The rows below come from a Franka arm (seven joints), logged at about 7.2 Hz.
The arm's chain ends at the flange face. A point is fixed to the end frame.
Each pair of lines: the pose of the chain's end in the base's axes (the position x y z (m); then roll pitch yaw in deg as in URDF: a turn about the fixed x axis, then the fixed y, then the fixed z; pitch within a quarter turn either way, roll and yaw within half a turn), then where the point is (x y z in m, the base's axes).
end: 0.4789 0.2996 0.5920 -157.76 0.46 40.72
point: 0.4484 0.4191 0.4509
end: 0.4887 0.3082 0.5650 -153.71 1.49 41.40
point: 0.4487 0.4330 0.4311
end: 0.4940 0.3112 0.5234 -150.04 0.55 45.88
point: 0.4400 0.4399 0.3983
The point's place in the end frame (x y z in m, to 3 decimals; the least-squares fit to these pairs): 0.056 -0.049 0.172
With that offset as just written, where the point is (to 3 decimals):
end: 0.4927 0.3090 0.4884 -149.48 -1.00 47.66
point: 0.436 0.439 0.366
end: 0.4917 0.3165 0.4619 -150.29 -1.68 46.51
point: 0.440 0.448 0.338
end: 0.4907 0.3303 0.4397 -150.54 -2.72 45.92
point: 0.442 0.463 0.317
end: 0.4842 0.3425 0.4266 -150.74 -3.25 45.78
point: 0.437 0.476 0.304
